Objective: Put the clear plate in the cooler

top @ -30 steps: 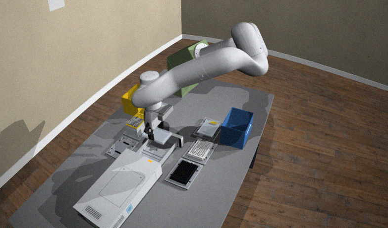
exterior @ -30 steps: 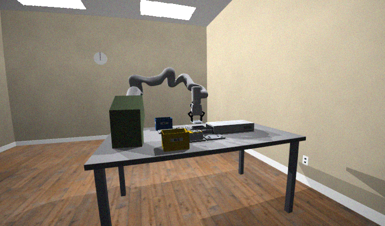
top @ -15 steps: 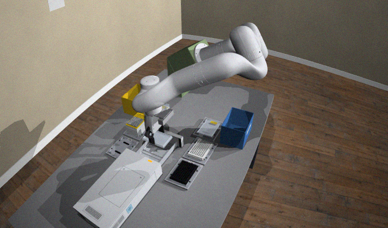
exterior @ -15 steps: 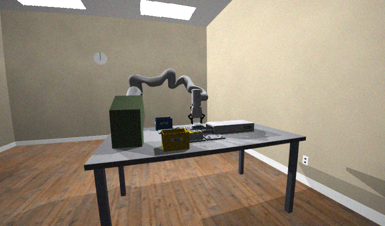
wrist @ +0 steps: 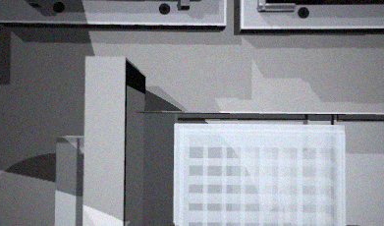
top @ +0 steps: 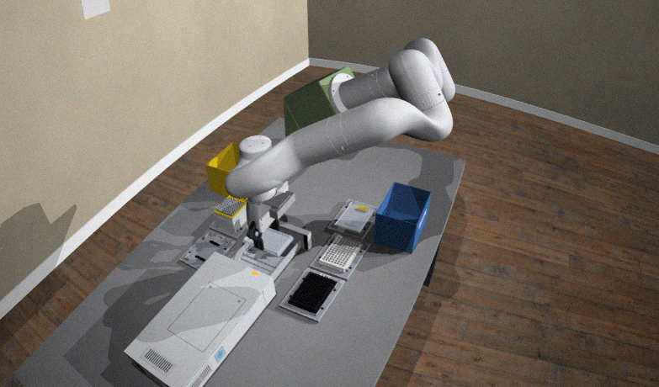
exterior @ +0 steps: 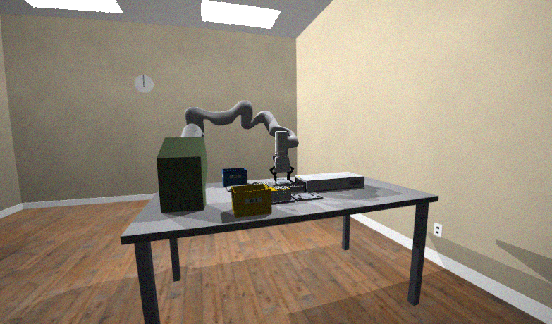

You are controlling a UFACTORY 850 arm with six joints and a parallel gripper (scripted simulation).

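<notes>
Right now the cooler drawer is 40 mm below my hand and 40 mm ahead of it. The rest, counted from my hand: clear plate (10 mm below); black plate (190 mm to the left, 80 mm ahead, 60 mm below); white cooler (190 mm ahead, 40 mm below).
</notes>
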